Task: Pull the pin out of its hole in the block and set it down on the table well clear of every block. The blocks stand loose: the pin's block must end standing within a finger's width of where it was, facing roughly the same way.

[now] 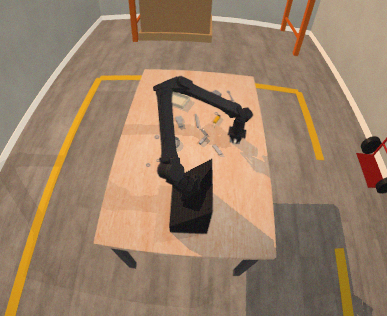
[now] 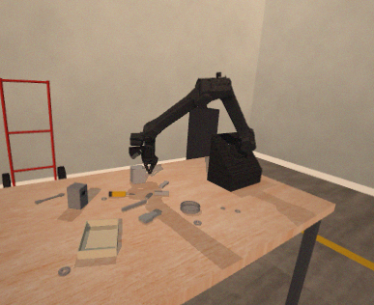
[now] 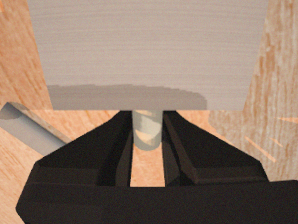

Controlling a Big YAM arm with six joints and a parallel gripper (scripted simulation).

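Now: the pale pin 2 cm ahead of my hand and 1 cm to the right of it. The rest, counted from my hand: darker grey block (40 cm ahead, 8 cm to the left, 1 cm above); then yellow-handled screwdriver (22 cm ahead, 9 cm to the left, 4 cm below); then light grey block (5 cm ahead, 2 cm to the right).
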